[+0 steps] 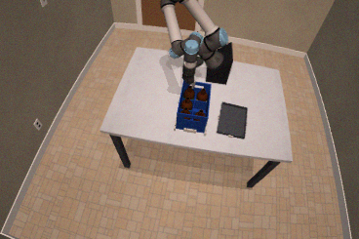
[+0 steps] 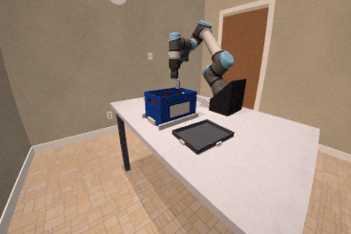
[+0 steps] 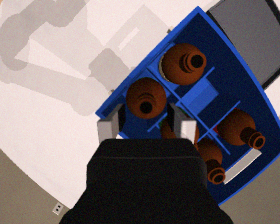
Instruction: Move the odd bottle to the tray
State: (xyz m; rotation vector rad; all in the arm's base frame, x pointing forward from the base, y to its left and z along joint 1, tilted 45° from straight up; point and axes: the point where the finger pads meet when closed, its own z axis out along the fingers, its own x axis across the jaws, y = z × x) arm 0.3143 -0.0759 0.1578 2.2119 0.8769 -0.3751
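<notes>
Now: the blue crate 90 mm ahead of my hand, 40 mm to the left of it and 120 mm below it. Round my hand: dark tray: 110 mm ahead, 320 mm to the left, 190 mm below; bottle: 180 mm ahead, 10 mm to the right, 110 mm below.
</notes>
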